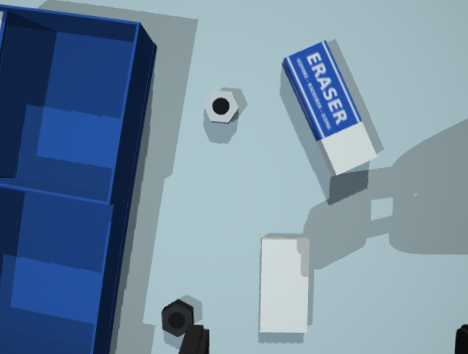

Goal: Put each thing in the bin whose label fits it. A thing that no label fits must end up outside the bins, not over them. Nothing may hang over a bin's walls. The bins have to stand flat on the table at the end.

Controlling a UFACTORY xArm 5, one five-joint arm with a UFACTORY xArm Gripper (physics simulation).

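Places are measured from the arm's base along level axes (x ahead, y up, z right), in metres.
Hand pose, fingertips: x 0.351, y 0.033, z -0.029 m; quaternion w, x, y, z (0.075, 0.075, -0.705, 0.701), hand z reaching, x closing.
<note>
Things, the pixels of their top centre, and the offset from my fingertips. "*": a spot on its surface instead. Level surfaces: height alone.
- silver hex nut at its top centre: (220, 106) dx +0.063, dy -0.080, dz +0.088 m
- blue-and-white eraser at its top centre: (331, 107) dx +0.008, dy -0.076, dz +0.100 m
- plain white block at its top centre: (284, 286) dx +0.009, dy -0.082, dz +0.004 m
- black hex nut at its top centre: (176, 320) dx +0.060, dy -0.080, dz -0.027 m
- lower blue bin at a spot on its surface: (106, 300) * dx +0.096, dy -0.068, dz -0.021 m
- pale blue table at its surface level: dy -0.089 m
My gripper (330, 332) is open wide, with nothing between its fingertips at the bottom edge. A silver hex nut (221, 106) lies on the table right of the bins. A blue-and-white eraser (330, 107), printed ERASER, lies slanted at the upper right. A plain white block (284, 285) lies on the table at lower centre, beyond the fingertips and nearer the left one. A black hex nut (177, 318) lies beside the left fingertip, which partly covers it. An upper blue bin (132, 125) and a lower blue bin (106, 300) show partly at the left; their label wording is not readable.
The bins' right-hand walls run down the left side, with the silver and black nuts close by. The pale blue table (230, 200) lies under the loose things. The arm's shadow falls across the right side and touches the white block's upper right corner.
</note>
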